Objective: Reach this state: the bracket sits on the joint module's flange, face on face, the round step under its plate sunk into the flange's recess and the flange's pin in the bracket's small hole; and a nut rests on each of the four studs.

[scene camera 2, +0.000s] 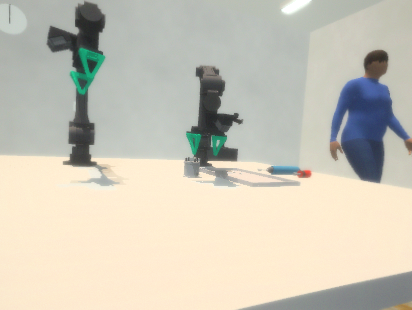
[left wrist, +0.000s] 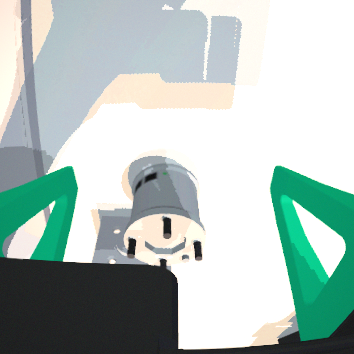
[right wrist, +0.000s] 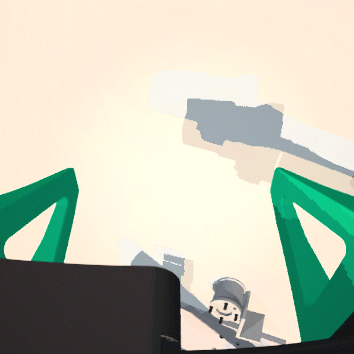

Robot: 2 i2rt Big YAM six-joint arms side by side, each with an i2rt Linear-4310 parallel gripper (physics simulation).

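Places are measured from the left arm's base along level axes (x ahead, y left, z up), in centimetres.
Where they show: left gripper, fingertip midpoint: [scene camera 2: 204,155] [left wrist: 173,176]; right gripper, fingertip midpoint: [scene camera 2: 85,86] [right wrist: 174,178]; right arm's base, origin of the base link: [scene camera 2: 80,164].
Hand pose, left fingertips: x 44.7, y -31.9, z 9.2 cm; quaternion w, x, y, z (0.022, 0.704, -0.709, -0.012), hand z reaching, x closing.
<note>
Things, the pixels of their centre, and the offset from my left fingertips. "*": a spot on its surface instead.
- grey joint module, body centre: [left wrist: 164,219] [right wrist: 226,301] [scene camera 2: 191,167] dx -9.0, dy +0.7, dz -5.5 cm
- grey bracket, body centre: [left wrist: 134,257] [right wrist: 252,316] dx -14.6, dy +3.9, dz -5.7 cm
- flat pale tray, surface spot: [scene camera 2: 280,183] * dx +19.5, dy +19.3, dz -8.2 cm
- blue tool, body centre: [scene camera 2: 279,170] dx -5.5, dy +51.4, dz -7.2 cm
- red end, surface spot: [scene camera 2: 304,174] * dx +8.3, dy +51.8, dz -7.4 cm
The grey joint module [scene camera 2: 191,169] [left wrist: 165,200] [right wrist: 228,295] stands upright, its flange up with four dark bare studs, a central recess and a small pin. The grey bracket [left wrist: 107,227] [right wrist: 253,326] is beside the module, not on its flange; the module and my gripper's camera-side body partly hide it in the left wrist view. Small dark nuts [right wrist: 221,336] show near the bottom of the right wrist view. My left gripper [scene camera 2: 206,153] [left wrist: 173,176] is open and empty, above the module. My right gripper [scene camera 2: 88,85] [right wrist: 174,178] is open and empty, high above the table.
A flat pale tray [scene camera 2: 280,183] lies right of the module in the scene view. A blue tool [scene camera 2: 285,170] with a red end [scene camera 2: 304,174] lies behind it. A person in blue [scene camera 2: 367,110] is beyond the table at the right. Arm shadows cross the table.
</note>
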